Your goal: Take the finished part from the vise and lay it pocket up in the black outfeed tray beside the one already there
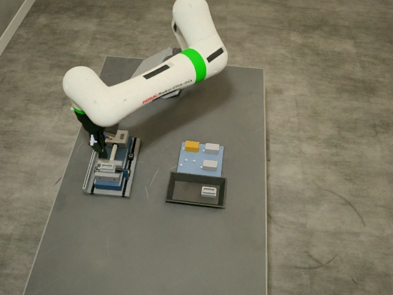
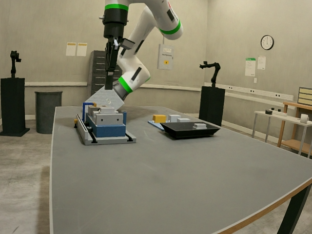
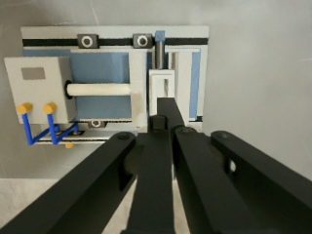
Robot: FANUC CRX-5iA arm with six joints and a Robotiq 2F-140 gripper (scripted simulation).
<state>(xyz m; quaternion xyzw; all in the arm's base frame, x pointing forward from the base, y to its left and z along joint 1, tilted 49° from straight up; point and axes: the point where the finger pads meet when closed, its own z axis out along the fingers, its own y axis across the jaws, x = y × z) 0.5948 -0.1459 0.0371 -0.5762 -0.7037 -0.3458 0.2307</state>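
Right now the pocketed block is 12 cm below my hand. The rest, counted from my hand: orange block (28 cm to the left, 26 cm behind, 19 cm below); then light blue plate (33 cm to the left, 22 cm behind, 21 cm below); then screw rod (14 cm below, 8 cm behind, 2 cm to the right).
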